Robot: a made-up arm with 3 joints. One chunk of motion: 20 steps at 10 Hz.
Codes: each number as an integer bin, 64 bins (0 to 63) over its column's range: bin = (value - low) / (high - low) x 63, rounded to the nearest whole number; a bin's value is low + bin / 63 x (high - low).
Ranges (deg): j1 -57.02..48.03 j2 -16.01..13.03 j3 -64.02..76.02
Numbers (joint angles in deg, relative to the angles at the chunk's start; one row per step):
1: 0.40 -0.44 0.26
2: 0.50 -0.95 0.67
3: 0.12 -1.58 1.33
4: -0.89 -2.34 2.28
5: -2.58 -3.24 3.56
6: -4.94 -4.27 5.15
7: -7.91 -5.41 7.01
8: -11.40 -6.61 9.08
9: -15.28 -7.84 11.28
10: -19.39 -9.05 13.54
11: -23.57 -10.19 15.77
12: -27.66 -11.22 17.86
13: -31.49 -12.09 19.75
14: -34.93 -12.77 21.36
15: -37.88 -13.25 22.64
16: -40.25 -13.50 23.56
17: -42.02 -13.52 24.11
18: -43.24 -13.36 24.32
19: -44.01 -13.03 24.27
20: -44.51 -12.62 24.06
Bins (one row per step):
1: 34 34 29
2: 34 33 29
3: 34 31 29
4: 34 30 30
5: 33 28 30
6: 31 25 31
7: 29 23 32
8: 27 20 33
9: 25 18 34
10: 23 15 35
11: 20 13 36
12: 18 10 37
13: 15 9 38
14: 13 7 38
15: 11 6 39
16: 10 5 39
17: 9 5 40
18: 8 6 40
19: 8 6 40
20: 8 7 40

